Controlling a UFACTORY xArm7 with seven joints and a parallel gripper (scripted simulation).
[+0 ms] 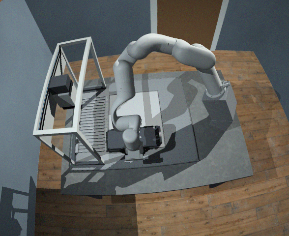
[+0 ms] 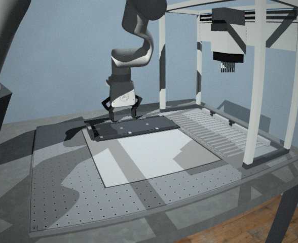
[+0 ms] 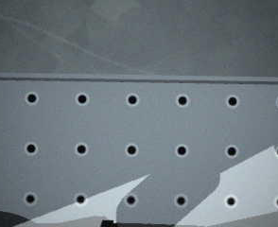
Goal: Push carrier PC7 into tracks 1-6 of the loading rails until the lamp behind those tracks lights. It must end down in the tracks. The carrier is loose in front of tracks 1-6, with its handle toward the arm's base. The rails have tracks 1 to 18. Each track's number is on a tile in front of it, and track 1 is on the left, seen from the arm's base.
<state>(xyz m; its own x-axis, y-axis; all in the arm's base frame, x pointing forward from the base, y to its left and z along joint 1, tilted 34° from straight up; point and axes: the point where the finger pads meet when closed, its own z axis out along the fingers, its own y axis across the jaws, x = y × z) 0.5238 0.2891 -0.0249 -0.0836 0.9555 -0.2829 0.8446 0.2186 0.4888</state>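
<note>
Now: hand 2 cm short of the carrier PC7 and 10 cm to the left of it. The rest, counted from my hand: dark pipetting head: 36 cm ahead, 21 cm to the right, 33 cm above.
</note>
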